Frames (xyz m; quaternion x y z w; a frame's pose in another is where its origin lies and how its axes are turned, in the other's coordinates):
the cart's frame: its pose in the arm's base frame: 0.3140 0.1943 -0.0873 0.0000 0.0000 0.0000 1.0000
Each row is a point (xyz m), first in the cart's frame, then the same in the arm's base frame.
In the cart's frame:
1: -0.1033 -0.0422 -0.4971
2: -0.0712 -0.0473 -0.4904
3: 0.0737 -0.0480 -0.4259
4: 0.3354 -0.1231 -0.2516
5: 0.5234 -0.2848 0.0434
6: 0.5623 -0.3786 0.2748
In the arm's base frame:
1: 0.2107 0.1521 -0.5844
2: 0.2428 0.1470 -0.5777
3: 0.3877 0.1463 -0.5132
4: 0.6494 0.0712 -0.3389
5: 0.8374 -0.0905 -0.0439
6: 0.8763 -0.1843 0.1875

